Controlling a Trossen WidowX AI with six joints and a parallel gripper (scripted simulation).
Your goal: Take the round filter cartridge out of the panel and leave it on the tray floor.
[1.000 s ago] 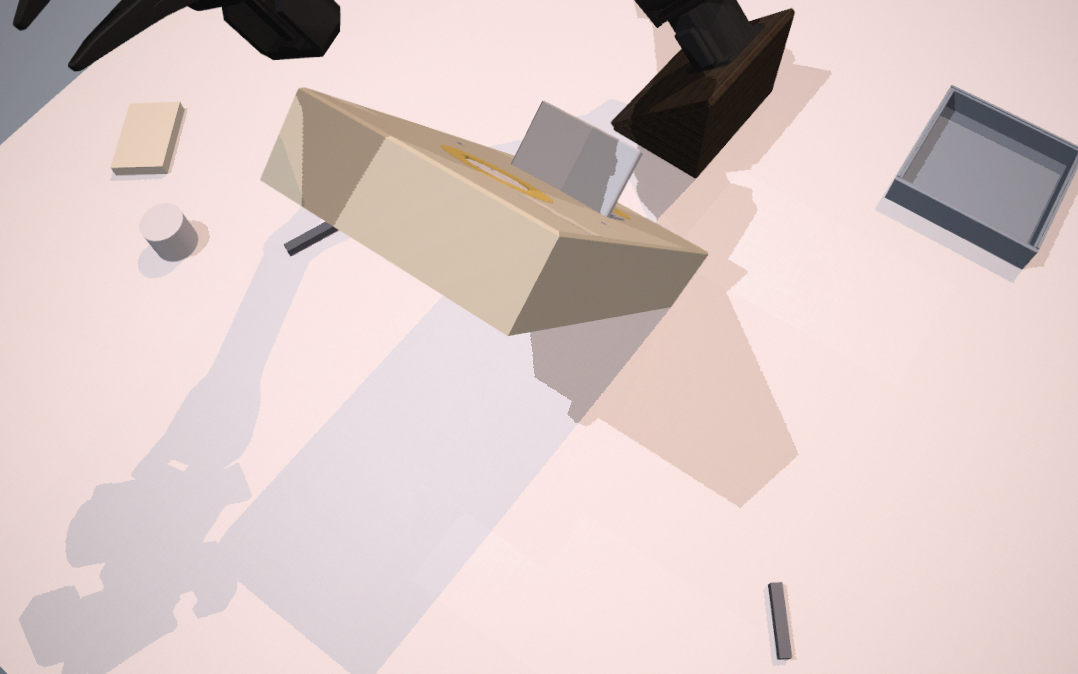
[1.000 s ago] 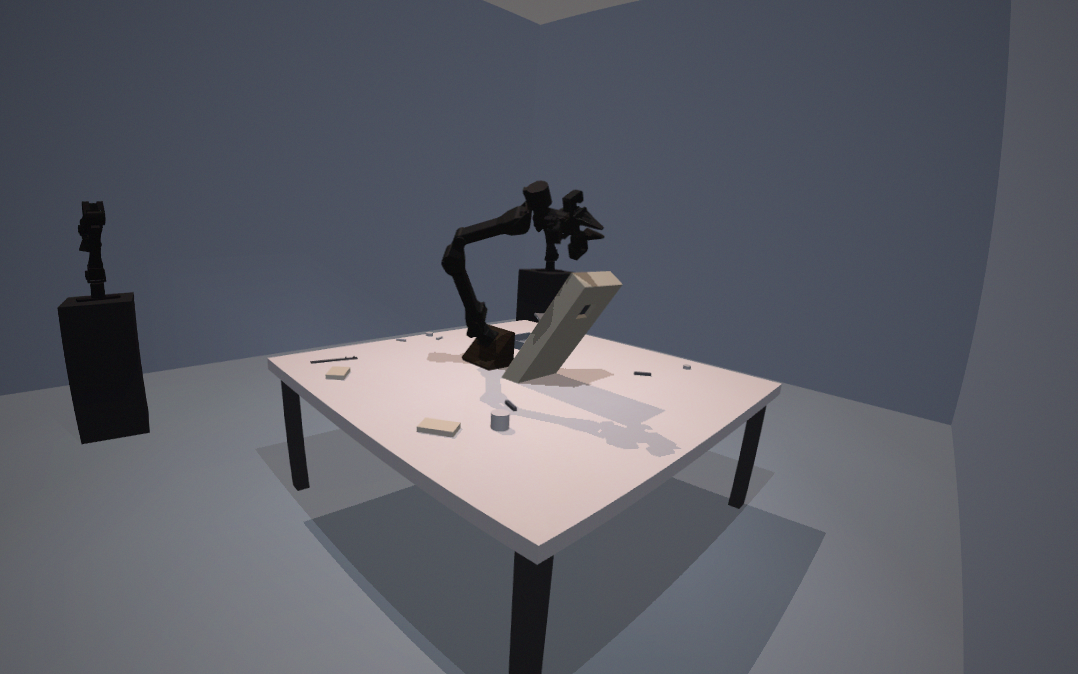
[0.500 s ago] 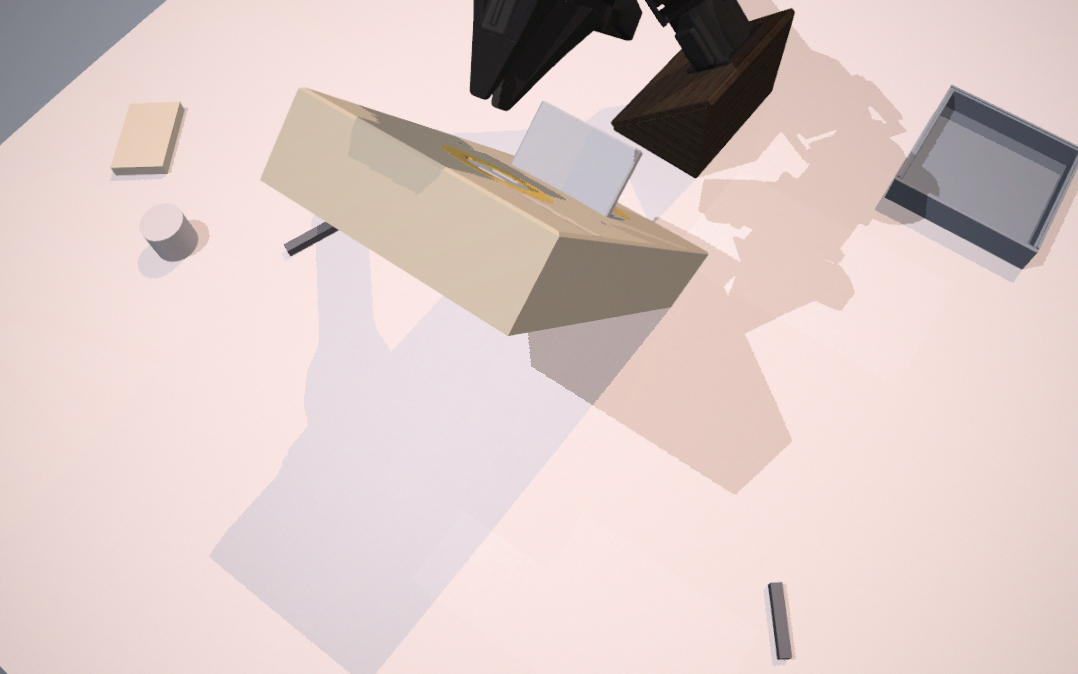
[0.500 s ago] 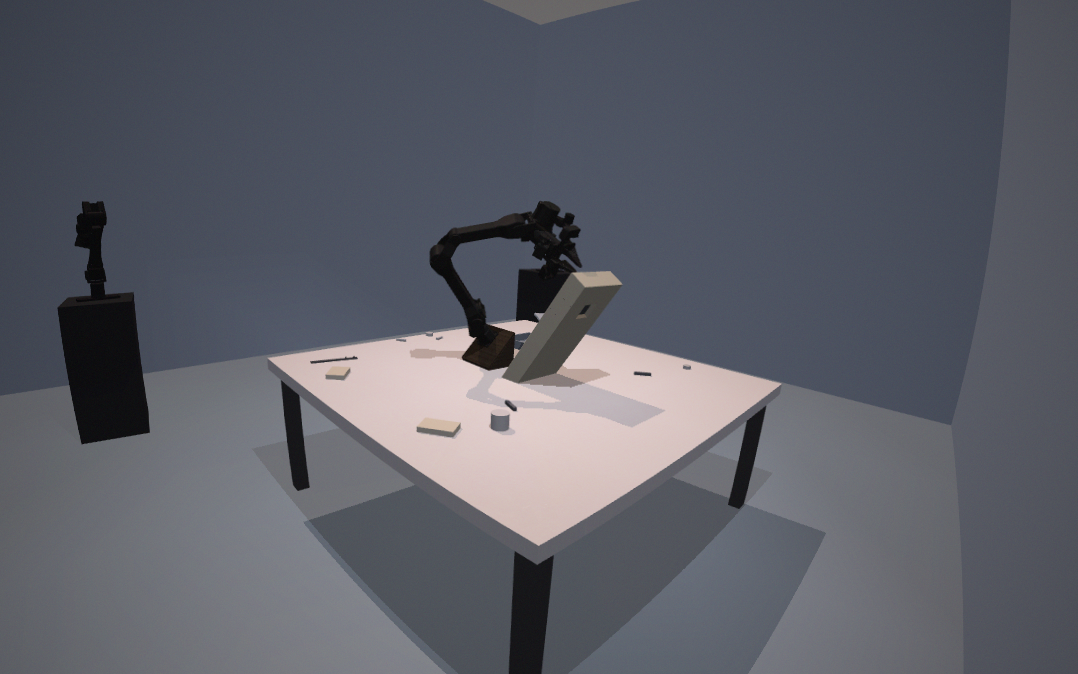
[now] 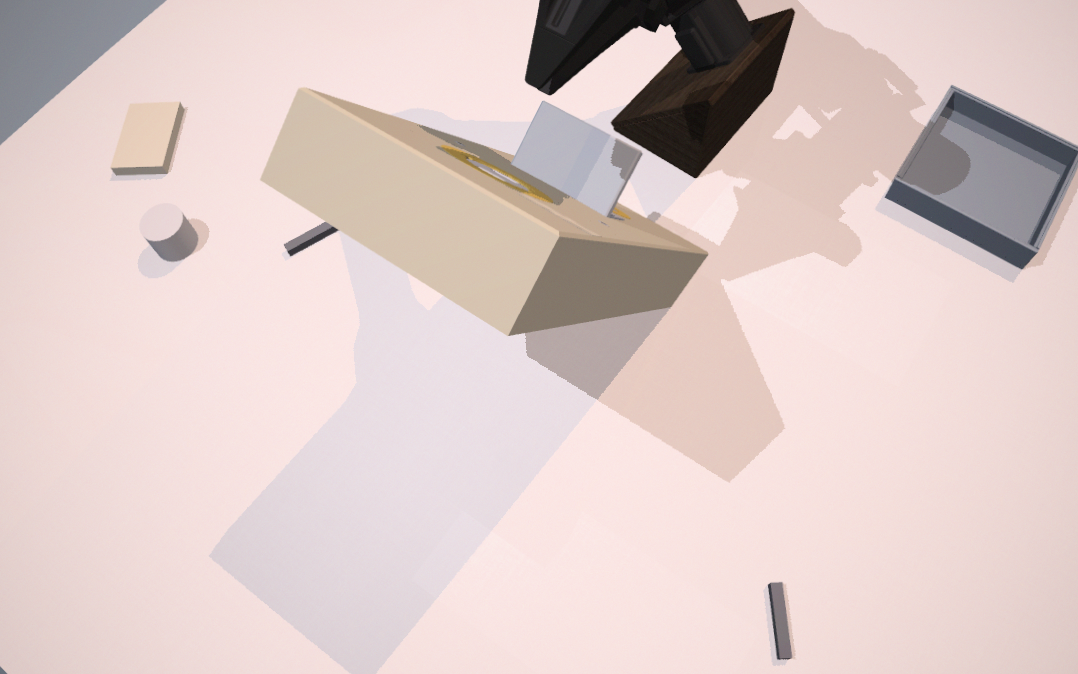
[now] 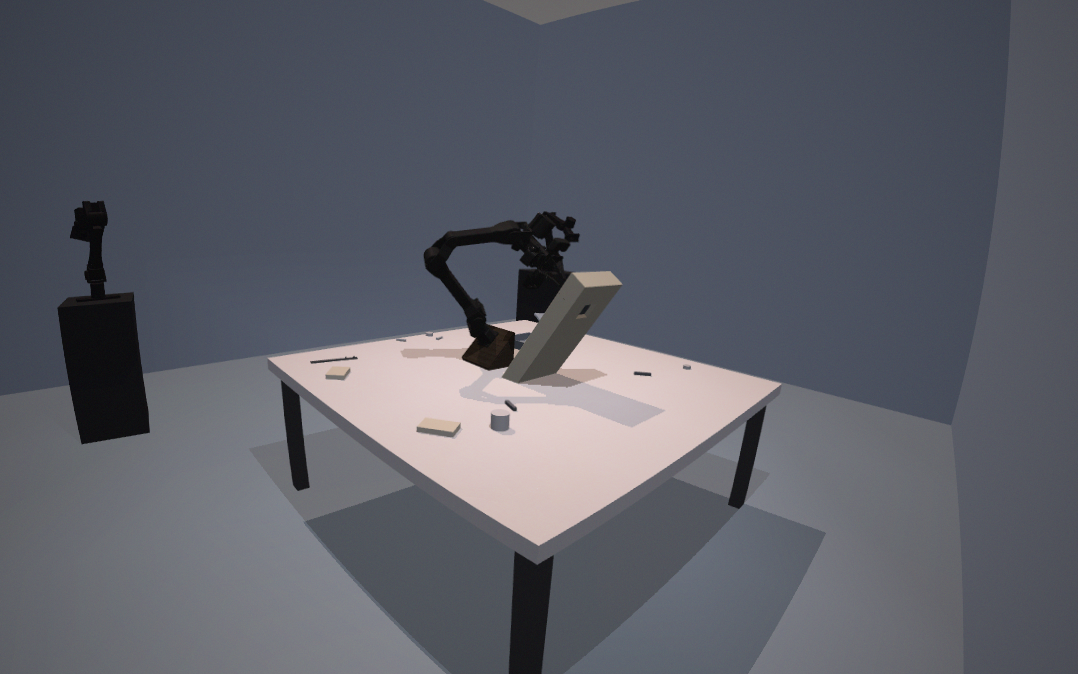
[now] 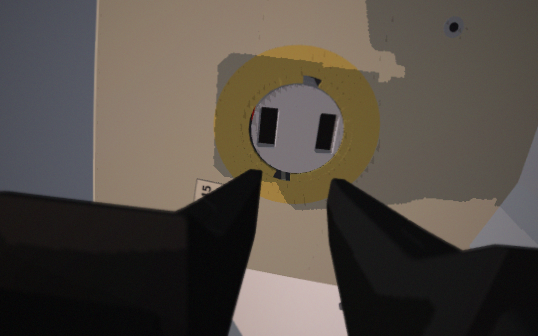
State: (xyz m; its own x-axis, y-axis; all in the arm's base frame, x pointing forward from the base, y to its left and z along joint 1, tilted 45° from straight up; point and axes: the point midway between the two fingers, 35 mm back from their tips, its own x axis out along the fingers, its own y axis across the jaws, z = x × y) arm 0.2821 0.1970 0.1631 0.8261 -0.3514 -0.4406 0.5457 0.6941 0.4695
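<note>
The round filter cartridge is 6 cm ahead of my gripper tip and 5 cm below it. From my gripper tip the other things lie so: grey tray 40 cm behind, 30 cm below, 25 cm to the left.
</note>
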